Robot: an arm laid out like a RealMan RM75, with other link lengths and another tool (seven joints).
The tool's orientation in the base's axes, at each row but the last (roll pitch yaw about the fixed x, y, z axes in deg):
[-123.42 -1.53 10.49]
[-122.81 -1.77 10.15]
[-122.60 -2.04 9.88]
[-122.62 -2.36 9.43]
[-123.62 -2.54 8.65]
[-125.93 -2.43 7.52]
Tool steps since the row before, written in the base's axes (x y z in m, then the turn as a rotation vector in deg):
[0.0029 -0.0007 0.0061 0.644 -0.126 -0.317]
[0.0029 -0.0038 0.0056 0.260 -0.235 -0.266]
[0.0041 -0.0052 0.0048 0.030 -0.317 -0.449]
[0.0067 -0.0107 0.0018 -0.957 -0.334 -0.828]
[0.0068 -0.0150 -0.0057 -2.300 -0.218 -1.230]
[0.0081 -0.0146 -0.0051 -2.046 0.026 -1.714]
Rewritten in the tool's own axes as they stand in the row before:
[0.0029 -0.0044 -0.0043 0.602 0.411 -0.018]
[0.0024 -0.0023 -0.0066 0.206 0.379 -0.085]
[0.0033 -0.0008 -0.0074 -0.041 0.548 -0.026]
[0.0049 0.0049 -0.0107 -1.032 0.755 0.278]
[0.0042 0.0137 -0.0099 -2.359 0.866 0.732]
[0.0059 0.0135 -0.0094 -2.096 1.145 1.192]

